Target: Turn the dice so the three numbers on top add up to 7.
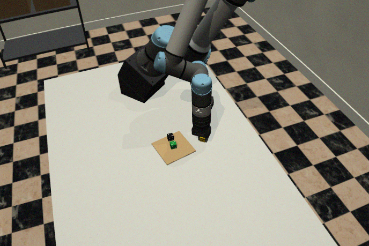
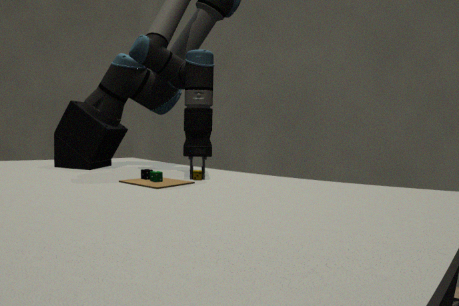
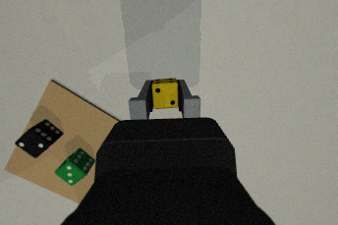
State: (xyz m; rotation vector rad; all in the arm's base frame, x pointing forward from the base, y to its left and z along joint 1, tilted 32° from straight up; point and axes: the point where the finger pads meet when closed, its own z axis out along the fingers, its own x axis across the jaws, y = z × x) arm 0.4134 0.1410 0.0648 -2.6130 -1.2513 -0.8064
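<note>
Now: hand 130 mm to the left of the green die and 10 mm short of it. From my hand the other things lie so: yellow die: 10 mm below; then black die: 140 mm to the right, 40 mm behind; then tan mat: 130 mm to the right, 20 mm below, 10 mm ahead.
</note>
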